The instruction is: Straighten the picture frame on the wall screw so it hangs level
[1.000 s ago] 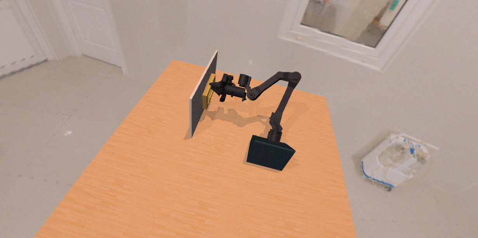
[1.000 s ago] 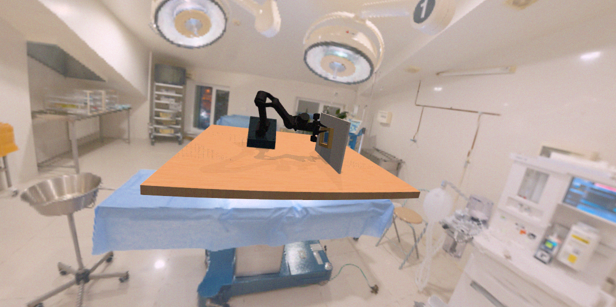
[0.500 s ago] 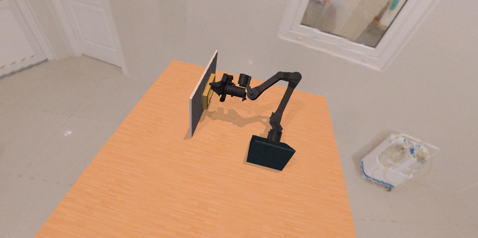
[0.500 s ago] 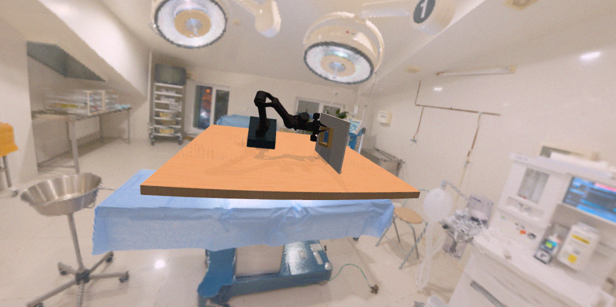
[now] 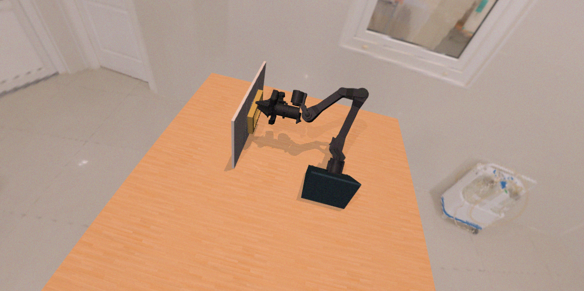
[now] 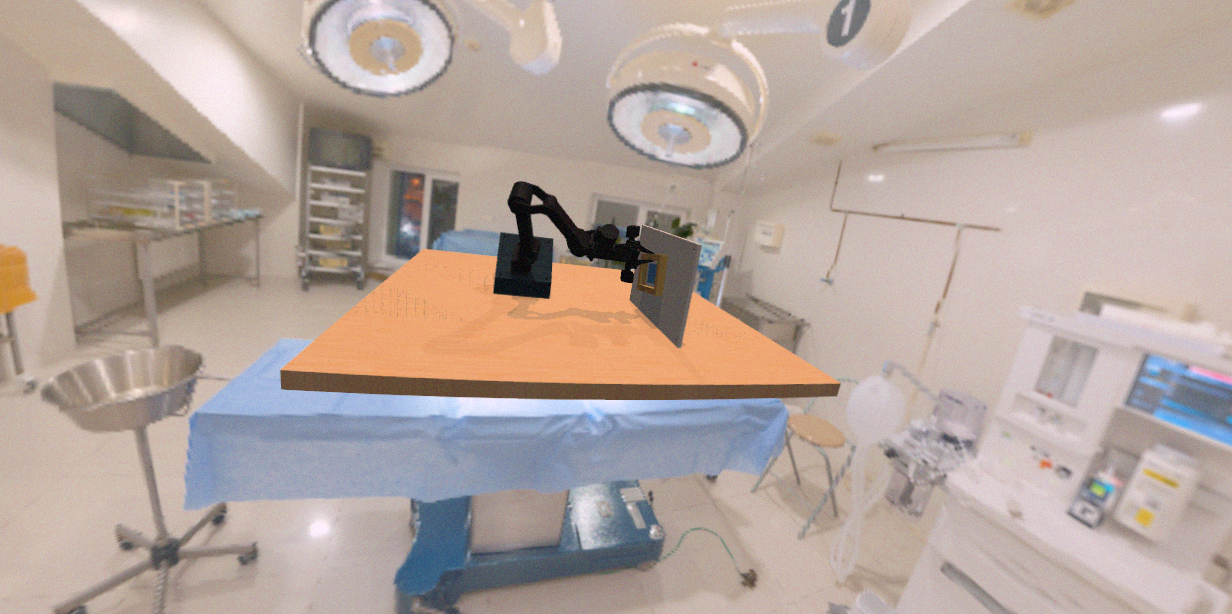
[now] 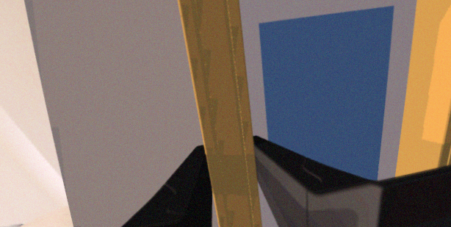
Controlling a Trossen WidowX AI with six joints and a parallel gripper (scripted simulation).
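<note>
Right now the picture frame is 10 mm ahead of my gripper tip, 10 mm to the right of it and 50 mm below it. Also, from my gripper tip: grey wall panel (20 mm ahead, 10 mm to the right, 60 mm below).
</note>
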